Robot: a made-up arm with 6 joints. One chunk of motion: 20 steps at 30 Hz.
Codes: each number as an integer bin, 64 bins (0 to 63) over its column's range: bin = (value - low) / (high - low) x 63, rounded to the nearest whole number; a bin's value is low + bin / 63 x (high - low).
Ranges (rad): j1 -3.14..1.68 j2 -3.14..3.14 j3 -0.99..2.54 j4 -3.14..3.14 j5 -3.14..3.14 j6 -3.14..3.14
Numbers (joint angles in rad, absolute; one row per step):
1: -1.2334 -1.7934 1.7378 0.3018 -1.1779 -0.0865
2: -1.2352 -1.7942 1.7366 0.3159 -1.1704 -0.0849
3: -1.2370 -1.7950 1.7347 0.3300 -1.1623 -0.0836
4: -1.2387 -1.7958 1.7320 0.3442 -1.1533 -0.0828
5: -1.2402 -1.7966 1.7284 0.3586 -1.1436 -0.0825
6: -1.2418 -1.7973 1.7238 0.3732 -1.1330 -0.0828
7: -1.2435 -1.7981 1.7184 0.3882 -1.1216 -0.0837
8: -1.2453 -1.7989 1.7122 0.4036 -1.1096 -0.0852
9: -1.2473 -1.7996 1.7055 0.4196 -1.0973 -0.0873
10: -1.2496 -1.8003 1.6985 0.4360 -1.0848 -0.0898
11: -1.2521 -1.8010 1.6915 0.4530 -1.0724 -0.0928
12: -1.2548 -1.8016 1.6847 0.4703 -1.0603 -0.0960
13: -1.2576 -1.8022 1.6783 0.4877 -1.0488 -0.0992
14: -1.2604 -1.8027 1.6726 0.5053 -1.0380 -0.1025
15: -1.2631 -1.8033 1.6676 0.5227 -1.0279 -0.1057
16: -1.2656 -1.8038 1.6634 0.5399 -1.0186 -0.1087
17: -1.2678 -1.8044 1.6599 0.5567 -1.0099 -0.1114
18: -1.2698 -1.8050 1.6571 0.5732 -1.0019 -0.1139
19: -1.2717 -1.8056 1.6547 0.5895 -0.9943 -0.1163
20: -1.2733 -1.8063 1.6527 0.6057 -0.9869 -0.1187
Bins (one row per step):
1: 25 14 49 35 20 31
2: 25 14 49 35 20 31
3: 25 13 49 35 20 31
4: 25 13 49 35 20 31
5: 25 13 49 35 20 31
6: 25 13 48 35 20 31
7: 25 13 48 35 20 31
8: 25 13 48 36 20 31
9: 25 13 48 36 20 31
10: 25 13 48 36 21 31
11: 25 13 48 36 21 31
12: 25 13 48 36 21 31
13: 25 13 48 36 21 31
14: 25 13 48 37 21 30
15: 25 13 47 37 21 30
16: 24 13 47 37 21 30
17: 24 13 47 37 21 30
18: 24 13 47 37 21 30
19: 24 13 47 37 22 30
20: 24 13 47 38 22 30

